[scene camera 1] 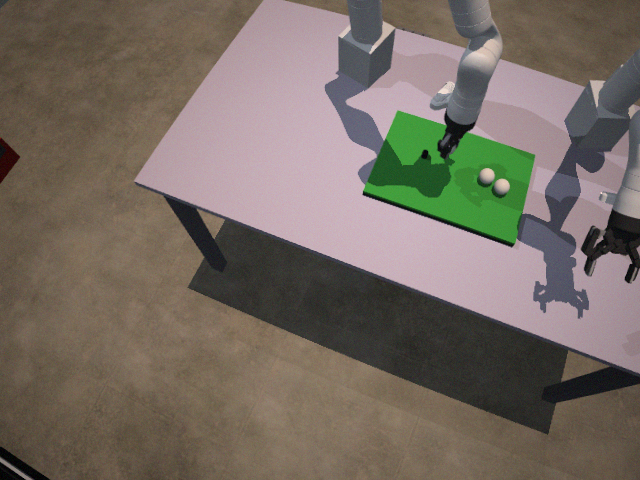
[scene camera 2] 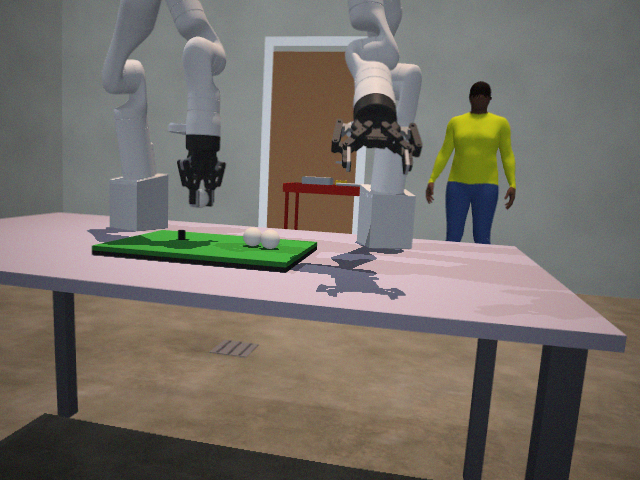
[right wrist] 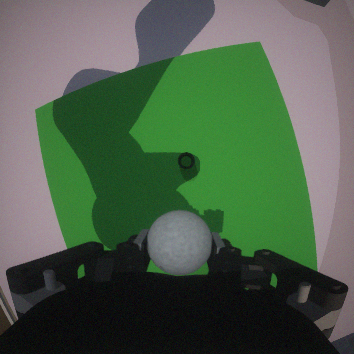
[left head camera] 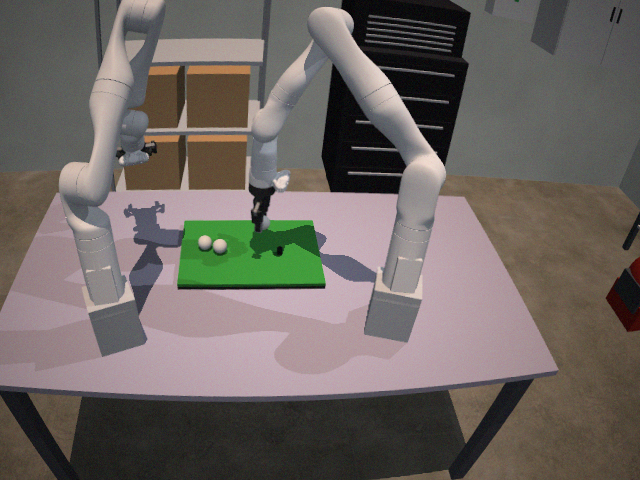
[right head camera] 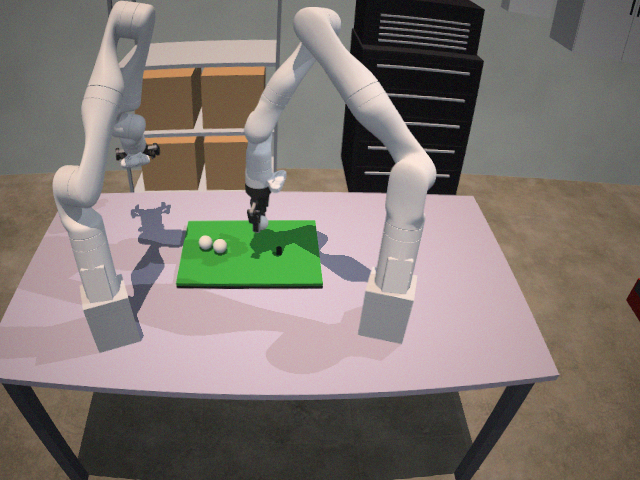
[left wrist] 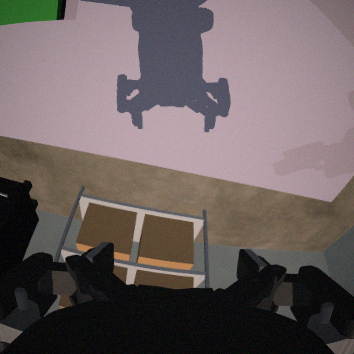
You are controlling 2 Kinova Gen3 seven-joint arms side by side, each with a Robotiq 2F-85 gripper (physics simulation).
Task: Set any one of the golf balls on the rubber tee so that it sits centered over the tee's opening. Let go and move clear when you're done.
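Observation:
The black rubber tee (left head camera: 279, 251) (right head camera: 278, 251) (scene camera 1: 424, 154) (scene camera 2: 181, 235) (right wrist: 186, 160) stands upright on the green mat (left head camera: 232, 276) (scene camera 1: 465, 217) (scene camera 2: 232, 258). My right gripper (scene camera 2: 200, 198) (right wrist: 179, 243) is shut on a white golf ball (left head camera: 264, 223) and holds it above the mat. In the right wrist view the tee's round opening shows beyond the held ball, apart from it. Two more golf balls (left head camera: 205, 242) (left head camera: 220, 246) lie side by side on the mat. My left gripper (scene camera 1: 611, 273) (scene camera 2: 378, 167) (left wrist: 175, 261) is open and empty, high above the table beside the mat.
The pale table (left head camera: 310, 361) (scene camera 2: 439, 299) carries both arm bases (left head camera: 116, 325) (left head camera: 395, 315). Behind it in the left head view stand a shelf unit (left head camera: 206, 51) with brown boxes and a black drawer cabinet (left head camera: 398, 111). A person in a yellow top (scene camera 2: 478, 149) stands in the background.

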